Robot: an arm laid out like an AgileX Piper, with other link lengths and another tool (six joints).
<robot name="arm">
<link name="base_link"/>
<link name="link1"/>
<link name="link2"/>
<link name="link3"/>
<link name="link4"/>
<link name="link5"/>
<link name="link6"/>
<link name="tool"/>
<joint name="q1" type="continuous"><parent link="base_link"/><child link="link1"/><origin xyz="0.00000 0.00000 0.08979" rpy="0.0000 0.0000 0.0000"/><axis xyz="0 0 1"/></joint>
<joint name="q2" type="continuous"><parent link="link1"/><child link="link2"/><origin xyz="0.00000 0.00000 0.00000" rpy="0.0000 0.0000 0.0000"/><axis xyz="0 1 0"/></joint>
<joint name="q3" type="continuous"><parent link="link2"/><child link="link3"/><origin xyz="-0.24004 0.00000 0.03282" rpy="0.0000 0.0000 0.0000"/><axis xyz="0 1 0"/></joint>
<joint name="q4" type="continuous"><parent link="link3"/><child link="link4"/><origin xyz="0.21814 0.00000 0.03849" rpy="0.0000 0.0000 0.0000"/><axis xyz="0.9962 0 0.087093"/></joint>
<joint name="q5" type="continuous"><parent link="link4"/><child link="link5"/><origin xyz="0.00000 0.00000 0.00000" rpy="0.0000 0.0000 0.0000"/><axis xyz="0 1 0"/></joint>
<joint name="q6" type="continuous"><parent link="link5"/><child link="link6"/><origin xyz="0.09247 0.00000 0.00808" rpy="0.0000 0.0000 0.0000"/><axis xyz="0.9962 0 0.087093"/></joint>
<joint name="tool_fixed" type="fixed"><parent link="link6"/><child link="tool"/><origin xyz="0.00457 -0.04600 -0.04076" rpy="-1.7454 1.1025 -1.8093"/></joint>
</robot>
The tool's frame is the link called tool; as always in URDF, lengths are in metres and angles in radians. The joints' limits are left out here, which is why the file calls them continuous.
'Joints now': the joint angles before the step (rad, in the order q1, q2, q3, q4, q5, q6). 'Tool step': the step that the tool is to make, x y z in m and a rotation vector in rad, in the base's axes. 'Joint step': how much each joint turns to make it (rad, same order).
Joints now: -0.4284, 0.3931, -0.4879, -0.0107, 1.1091, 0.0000
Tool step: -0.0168, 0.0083, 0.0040, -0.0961, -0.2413, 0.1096
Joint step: 0.1102, -0.2703, -0.0001, -0.0011, 0.0108, -0.0006
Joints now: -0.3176, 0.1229, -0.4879, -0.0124, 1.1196, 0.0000
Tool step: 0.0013, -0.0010, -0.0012, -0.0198, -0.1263, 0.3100
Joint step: 0.3103, -0.1414, 0.0001, 0.0007, 0.0140, 0.0002
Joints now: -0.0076, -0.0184, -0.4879, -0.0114, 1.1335, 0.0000
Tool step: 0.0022, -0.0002, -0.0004, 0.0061, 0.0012, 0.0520
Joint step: 0.0557, -0.0009, -0.0001, 0.0000, 0.0021, 0.0071
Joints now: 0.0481, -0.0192, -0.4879, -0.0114, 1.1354, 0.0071
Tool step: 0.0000, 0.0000, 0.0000, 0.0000, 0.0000, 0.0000
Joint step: 0.0000, 0.0000, 0.0000, 0.0000, 0.0000, 0.0000
